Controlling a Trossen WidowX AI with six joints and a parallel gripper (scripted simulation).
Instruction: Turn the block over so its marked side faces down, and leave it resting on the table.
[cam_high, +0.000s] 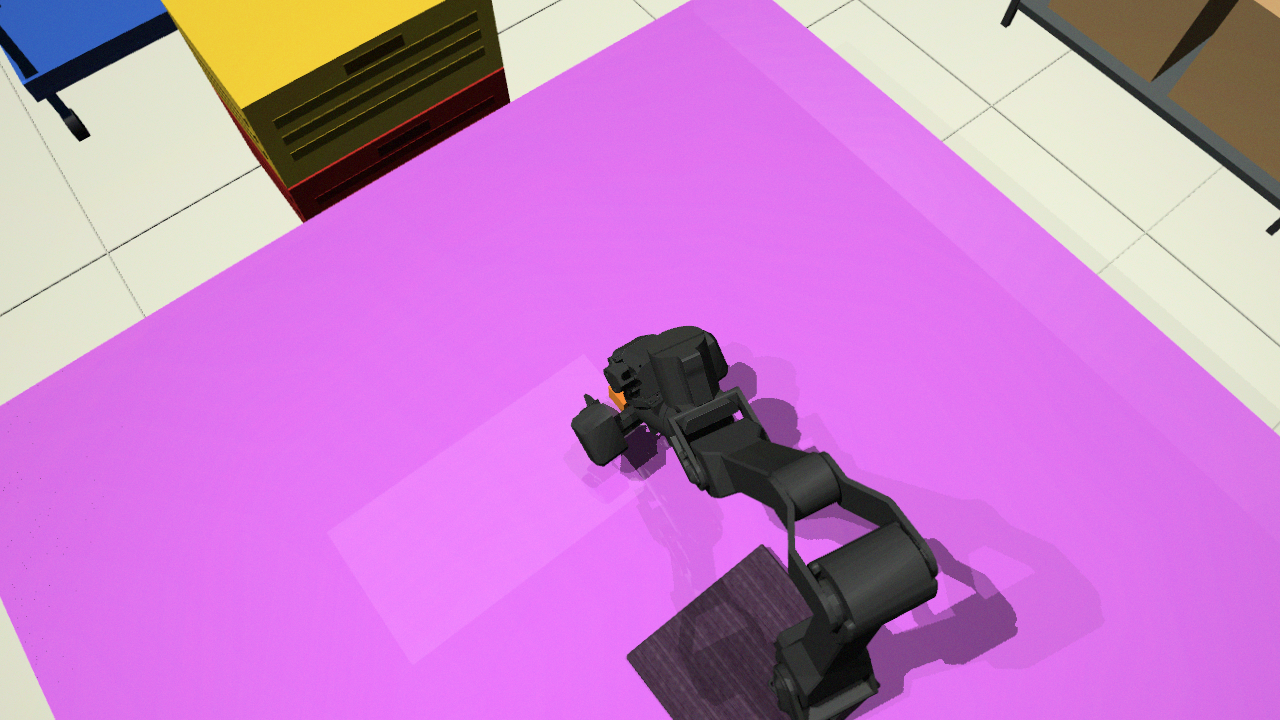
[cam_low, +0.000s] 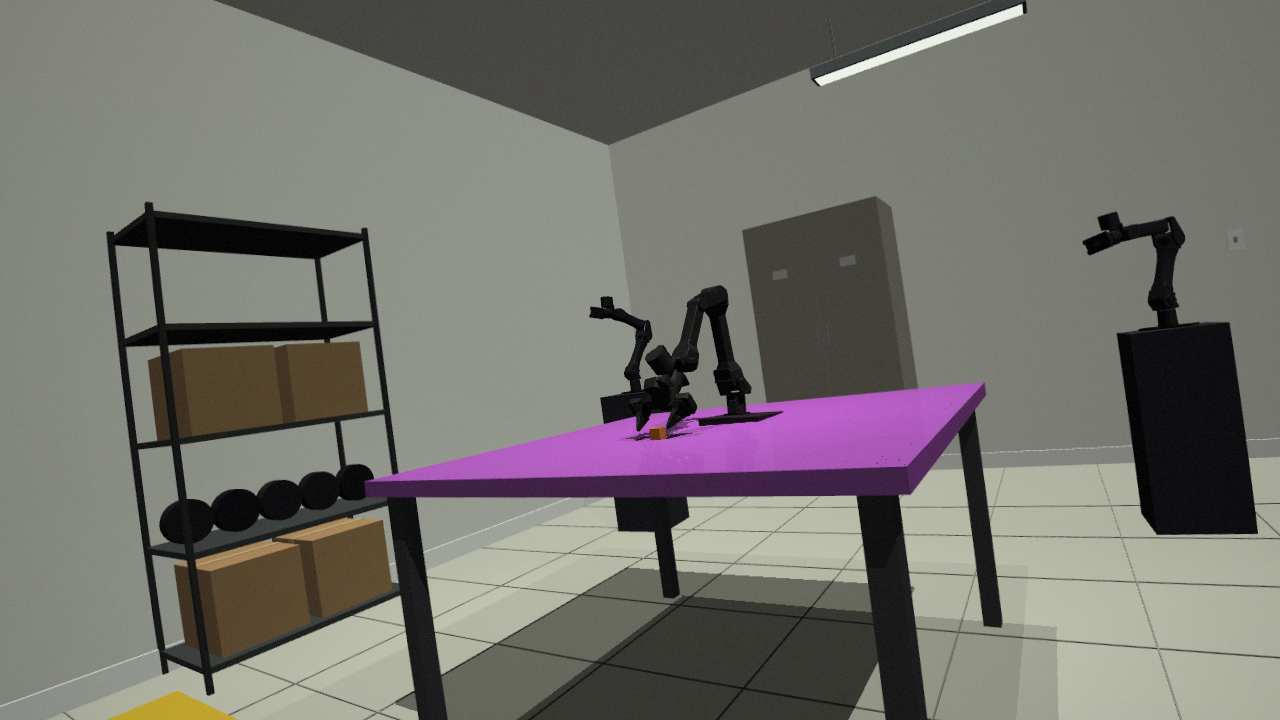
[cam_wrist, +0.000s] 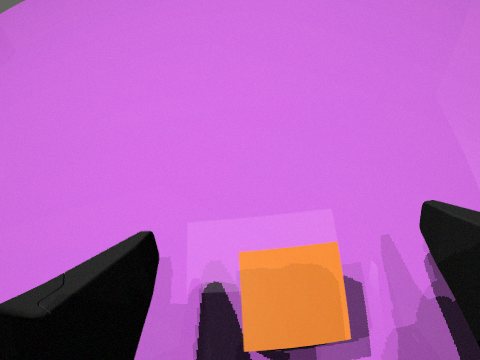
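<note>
The block lies 3 cm behind my gripper tip and 1 cm below it.
</note>
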